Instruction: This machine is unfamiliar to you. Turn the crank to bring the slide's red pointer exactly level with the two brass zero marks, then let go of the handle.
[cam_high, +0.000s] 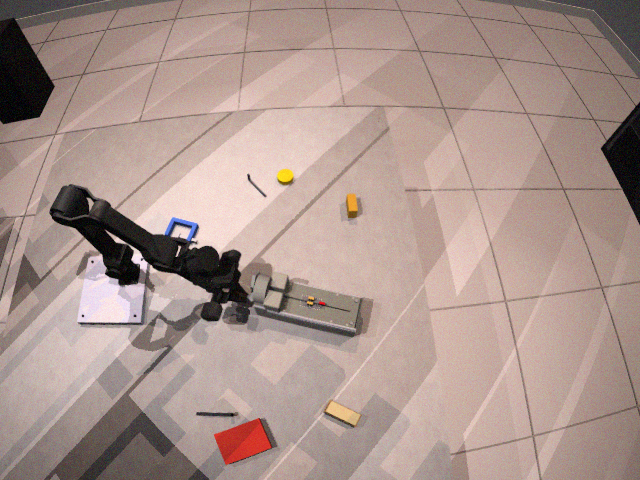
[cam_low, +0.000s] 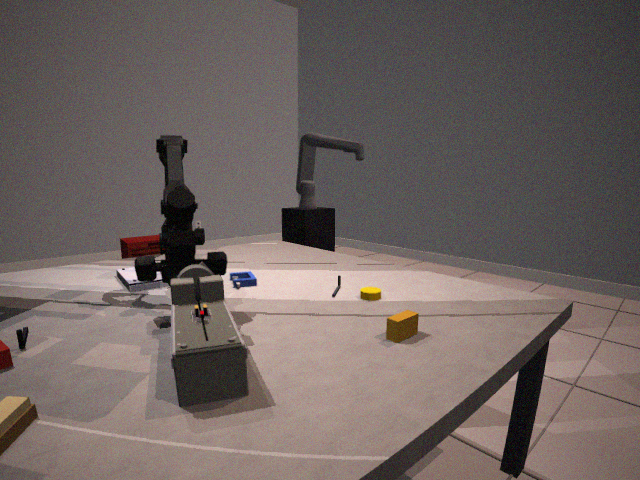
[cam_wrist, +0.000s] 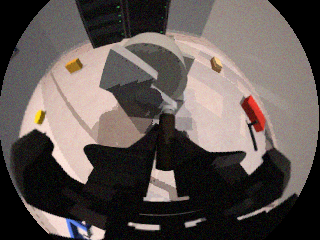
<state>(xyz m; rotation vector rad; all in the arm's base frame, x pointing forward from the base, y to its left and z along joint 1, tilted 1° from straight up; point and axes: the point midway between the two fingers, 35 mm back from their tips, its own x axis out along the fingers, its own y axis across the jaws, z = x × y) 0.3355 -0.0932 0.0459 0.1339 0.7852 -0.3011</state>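
Now: the dark crank handle 2 cm behind my gripper tip, 1 cm to the left of it and 3 cm above it. Round my gripper tip: blue block: 20 cm behind, 24 cm to the left, 4 cm below; then red plate: 3 cm behind, 36 cm to the right, 3 cm below; then red pointer: 19 cm ahead, 4 cm to the right, 4 cm above.
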